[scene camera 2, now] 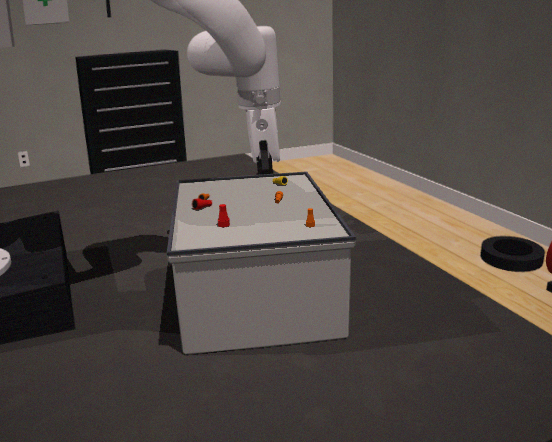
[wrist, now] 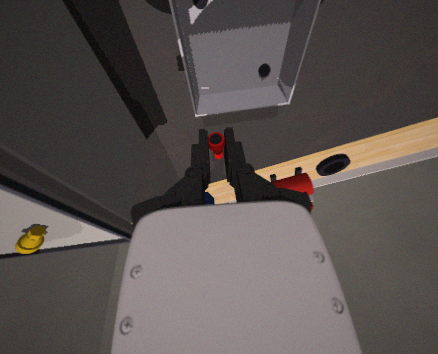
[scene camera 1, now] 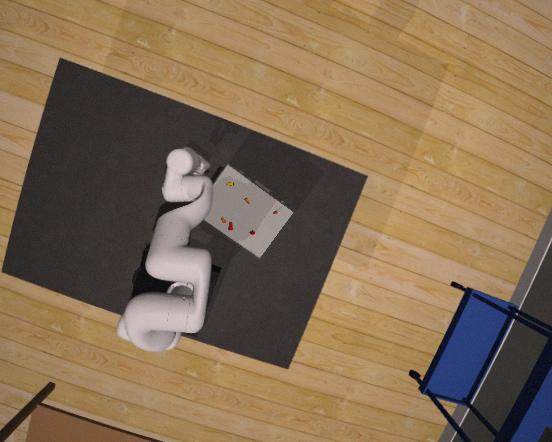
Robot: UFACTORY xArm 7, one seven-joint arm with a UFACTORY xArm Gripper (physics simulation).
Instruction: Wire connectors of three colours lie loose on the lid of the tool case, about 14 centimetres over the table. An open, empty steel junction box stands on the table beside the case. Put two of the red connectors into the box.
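Frame: origin at the arm's base, x ahead, y left, z up, level; millimetres.
Where they show: gripper, fingertip midpoint: (wrist: 215, 140).
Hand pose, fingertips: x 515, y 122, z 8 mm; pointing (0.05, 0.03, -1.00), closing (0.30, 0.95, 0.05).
Note:
Things, the pixels of their top centre, and the offset from my fingertips. Level surfaces: height alone.
- open steel junction box at its top centre: (wrist: 245, 55) 41 mm back, 44 mm left, 40 mm down
- yellow connector at its top centre: (wrist: 27, 251) (scene camera 2: 279, 175) (scene camera 1: 230, 183) 29 mm back, 142 mm right, 77 mm up
- table at its surface level: 78 mm down
My gripper (scene camera 2: 264, 169) (wrist: 215, 140) is shut on a red connector (wrist: 216, 142), beyond the tool case's far edge in the second scene view; the case's edge hides the fingertips there. The open steel junction box (wrist: 240, 55) shows ahead of the fingertips in the wrist view, past its near wall; the arm or case hides it in the scene views. On the case lid (scene camera 1: 272, 227) (scene camera 2: 255, 237) (wrist: 15, 210), one red connector (scene camera 1: 230, 226) (scene camera 2: 201, 204) lies on its side and another red connector (scene camera 1: 252, 232) (scene camera 2: 223, 218) stands upright.
Orange connectors (scene camera 1: 247, 200) (scene camera 2: 310, 218) and a yellow connector (scene camera 1: 230, 184) (scene camera 2: 280, 181) (wrist: 31, 241) are also on the lid. The case rises beside the gripper. The white arm (scene camera 1: 175, 260) reaches over the table (scene camera 1: 100, 125). A black drawer cabinet (scene camera 2: 132, 110) stands behind.

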